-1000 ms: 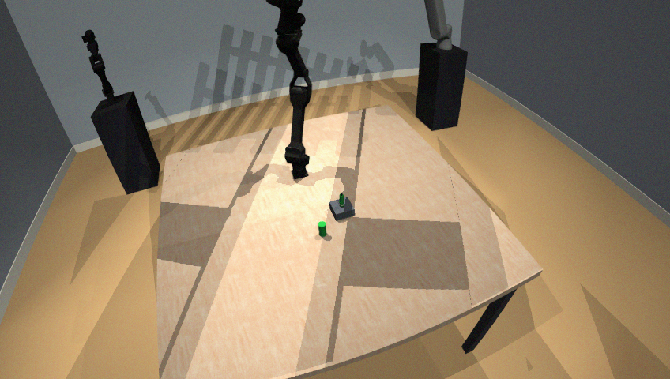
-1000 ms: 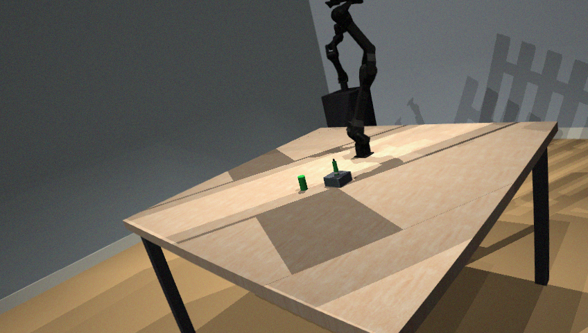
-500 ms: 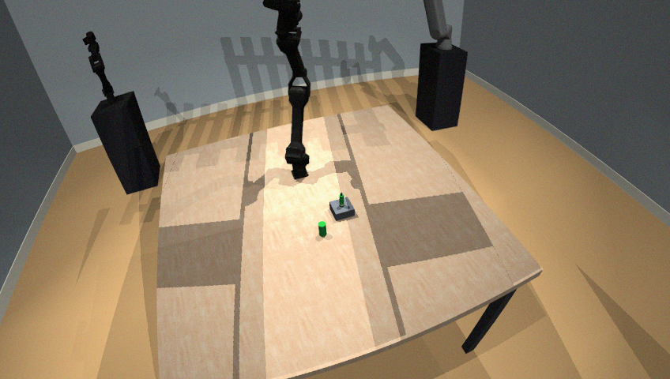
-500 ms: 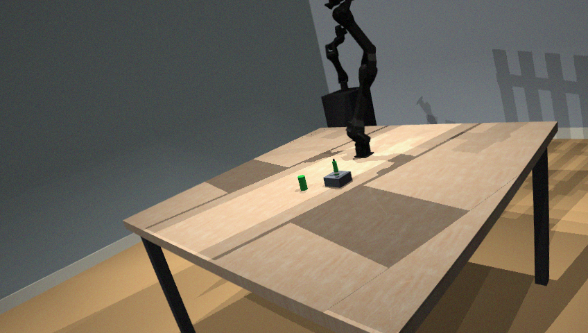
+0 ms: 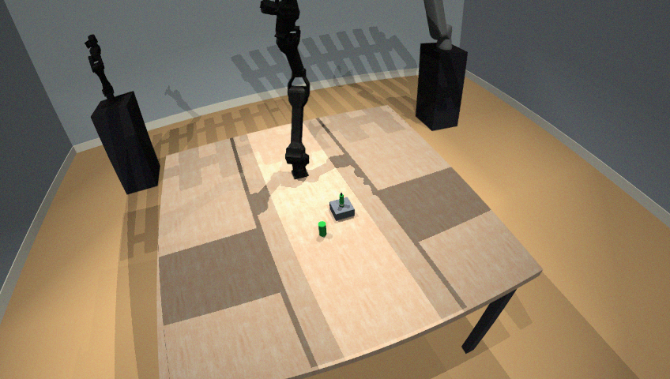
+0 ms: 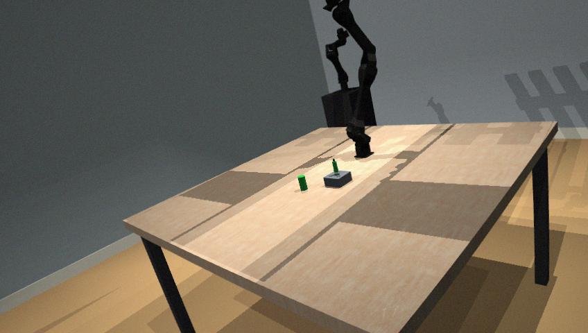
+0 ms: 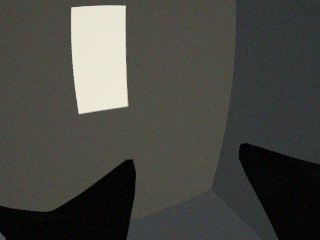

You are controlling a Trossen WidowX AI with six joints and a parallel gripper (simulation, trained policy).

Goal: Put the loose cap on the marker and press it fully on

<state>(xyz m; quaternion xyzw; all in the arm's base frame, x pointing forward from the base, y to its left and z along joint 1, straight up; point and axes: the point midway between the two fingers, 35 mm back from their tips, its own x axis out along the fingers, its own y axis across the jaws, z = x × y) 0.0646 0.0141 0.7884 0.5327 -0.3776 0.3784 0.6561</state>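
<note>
The green cap is 29 cm ahead of my gripper tip, 3 cm to the right of it and 79 cm below it. Also, from my gripper tip: holder block: 21 cm ahead, 7 cm to the left, 80 cm below.
</note>
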